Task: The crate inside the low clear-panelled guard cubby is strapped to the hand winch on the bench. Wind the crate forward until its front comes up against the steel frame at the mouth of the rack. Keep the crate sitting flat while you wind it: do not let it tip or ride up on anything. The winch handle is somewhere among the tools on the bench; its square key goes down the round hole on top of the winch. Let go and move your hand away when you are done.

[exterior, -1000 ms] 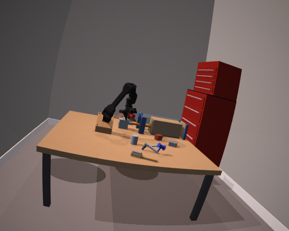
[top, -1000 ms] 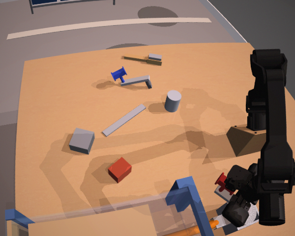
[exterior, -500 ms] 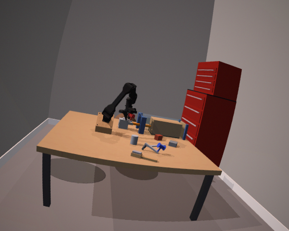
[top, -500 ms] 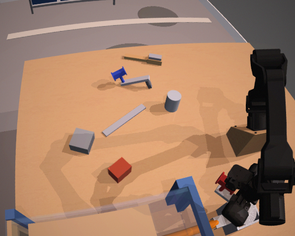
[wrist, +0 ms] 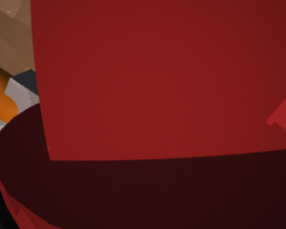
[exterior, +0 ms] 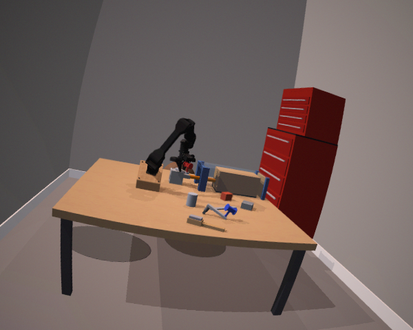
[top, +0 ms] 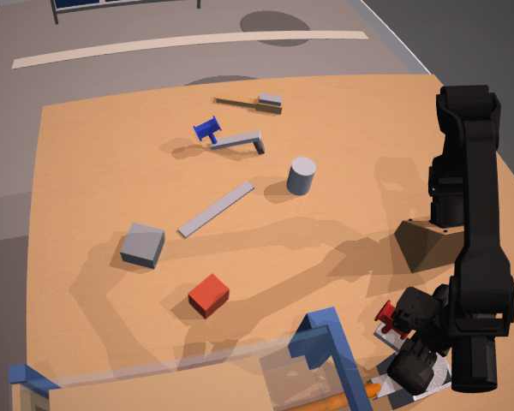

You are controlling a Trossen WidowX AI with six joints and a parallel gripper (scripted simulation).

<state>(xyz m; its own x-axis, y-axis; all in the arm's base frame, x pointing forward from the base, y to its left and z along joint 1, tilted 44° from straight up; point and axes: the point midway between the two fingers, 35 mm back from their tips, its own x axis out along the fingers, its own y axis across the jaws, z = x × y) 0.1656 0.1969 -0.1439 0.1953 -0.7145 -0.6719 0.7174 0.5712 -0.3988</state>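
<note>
Now: gripper tip 20 mm below the red-gripped winch handle, 10 mm to the left of it and 10 mm short of it. Also, from my gripper tip: blue steel frame (120 mm ahead, 60 mm to the left, 20 mm above); red knob (50 mm above, 40 mm to the right, 40 mm ahead); grey winch (60 mm below, 50 mm behind, 20 mm to the left).
</note>
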